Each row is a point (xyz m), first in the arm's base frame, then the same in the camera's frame.
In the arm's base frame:
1: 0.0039 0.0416 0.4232
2: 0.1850 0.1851 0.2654
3: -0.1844 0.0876 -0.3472
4: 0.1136 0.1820 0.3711
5: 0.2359 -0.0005 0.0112
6: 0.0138 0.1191 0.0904
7: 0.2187 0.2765 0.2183
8: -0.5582 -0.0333 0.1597
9: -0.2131 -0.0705 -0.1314
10: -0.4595 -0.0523 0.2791
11: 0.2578 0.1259 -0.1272
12: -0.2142 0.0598 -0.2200
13: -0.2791 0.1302 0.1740
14: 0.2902 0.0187 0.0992
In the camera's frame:
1: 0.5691 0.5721 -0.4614
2: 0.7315 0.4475 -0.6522
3: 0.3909 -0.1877 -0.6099
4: 0.6593 0.5482 -0.6219
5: 0.8125 0.1688 -0.5201
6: 0.5745 0.2571 -0.5940
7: 0.7531 0.4173 -0.7538
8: 0.0279 0.2767 -0.3572
9: 0.3803 -0.0019 -0.4156
10: 0.1260 0.3954 -0.3319
11: 0.8193 0.0538 -0.6696
12: 0.3628 -0.0681 -0.5575
13: 0.2813 0.3291 -0.5518
14: 0.8619 0.2609 -0.5314

